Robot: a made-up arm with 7 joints. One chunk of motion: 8 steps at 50 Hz.
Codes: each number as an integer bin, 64 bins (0 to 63) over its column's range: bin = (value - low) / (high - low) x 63, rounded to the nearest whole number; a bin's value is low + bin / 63 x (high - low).
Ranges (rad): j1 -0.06..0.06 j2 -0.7..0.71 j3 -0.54..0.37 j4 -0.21..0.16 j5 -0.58..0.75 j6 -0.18..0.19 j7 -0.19..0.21
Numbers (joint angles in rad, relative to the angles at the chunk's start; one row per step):
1: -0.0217 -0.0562 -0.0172 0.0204 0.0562 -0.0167 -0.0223
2: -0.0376 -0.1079 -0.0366 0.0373 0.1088 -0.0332 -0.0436
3: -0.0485 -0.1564 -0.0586 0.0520 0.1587 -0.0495 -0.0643
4: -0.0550 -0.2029 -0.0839 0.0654 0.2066 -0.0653 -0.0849
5: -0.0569 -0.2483 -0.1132 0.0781 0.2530 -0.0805 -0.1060
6: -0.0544 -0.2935 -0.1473 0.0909 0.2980 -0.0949 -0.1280
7: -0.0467 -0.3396 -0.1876 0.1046 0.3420 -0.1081 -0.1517
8: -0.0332 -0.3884 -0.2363 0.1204 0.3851 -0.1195 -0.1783
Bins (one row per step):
1: 20 29 36 39 30 28 26
2: 12 26 35 42 33 25 23
3: 6 24 33 45 35 22 20
4: 3 22 32 47 37 20 17
5: 2 20 30 49 39 17 13
6: 3 18 27 51 42 14 10
7: 7 16 24 54 44 12 6
8: 14 14 21 56 46 10 2

